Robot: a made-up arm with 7 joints.
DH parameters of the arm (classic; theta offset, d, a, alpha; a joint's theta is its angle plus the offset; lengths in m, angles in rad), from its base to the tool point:
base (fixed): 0 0.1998 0 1.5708
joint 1: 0 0.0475 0.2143 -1.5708
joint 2: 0 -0.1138 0.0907 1.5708
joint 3: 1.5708 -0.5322 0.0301 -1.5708
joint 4: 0 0.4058 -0.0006 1.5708
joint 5: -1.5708 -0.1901 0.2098 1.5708
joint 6: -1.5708 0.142 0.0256 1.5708
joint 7: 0 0.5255 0.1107 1.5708
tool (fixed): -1.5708 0.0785 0 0
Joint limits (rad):
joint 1: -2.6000..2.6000
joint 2: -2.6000..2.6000
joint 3: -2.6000..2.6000
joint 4: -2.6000..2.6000
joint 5: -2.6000..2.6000
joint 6: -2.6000..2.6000
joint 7: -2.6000..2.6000
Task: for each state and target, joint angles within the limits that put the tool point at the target. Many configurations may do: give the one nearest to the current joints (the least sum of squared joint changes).
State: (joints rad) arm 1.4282 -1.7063 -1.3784 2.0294 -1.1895 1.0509 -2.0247
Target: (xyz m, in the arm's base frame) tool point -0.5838 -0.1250 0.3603
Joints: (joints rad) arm 1.7526 -1.7957 -2.1221 2.5262 -1.0283 1.0945 -2.1539
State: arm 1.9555 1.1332 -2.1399 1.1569 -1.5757 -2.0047 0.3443
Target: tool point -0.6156 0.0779 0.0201
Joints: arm 2.2729 1.1150 -1.7869 0.8336 -1.9014 -2.5186 0.4287
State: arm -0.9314 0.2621 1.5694 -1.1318 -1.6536 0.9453 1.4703
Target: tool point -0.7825 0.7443 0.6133
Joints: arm -1.2425 0.2484 1.3385 -1.0158 -1.5955 1.1176 1.4238
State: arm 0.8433 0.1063 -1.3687 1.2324 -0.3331 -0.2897 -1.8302
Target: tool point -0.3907 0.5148 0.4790
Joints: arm 0.8294 0.0027 -0.9505 1.2529 -0.3034 -0.2418 -1.7885
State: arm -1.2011 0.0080 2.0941 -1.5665 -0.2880 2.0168 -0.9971
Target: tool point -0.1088 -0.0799 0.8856
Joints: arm -1.6865 0.8578 1.6972 -1.6077 -0.3035 1.9912 -0.9960
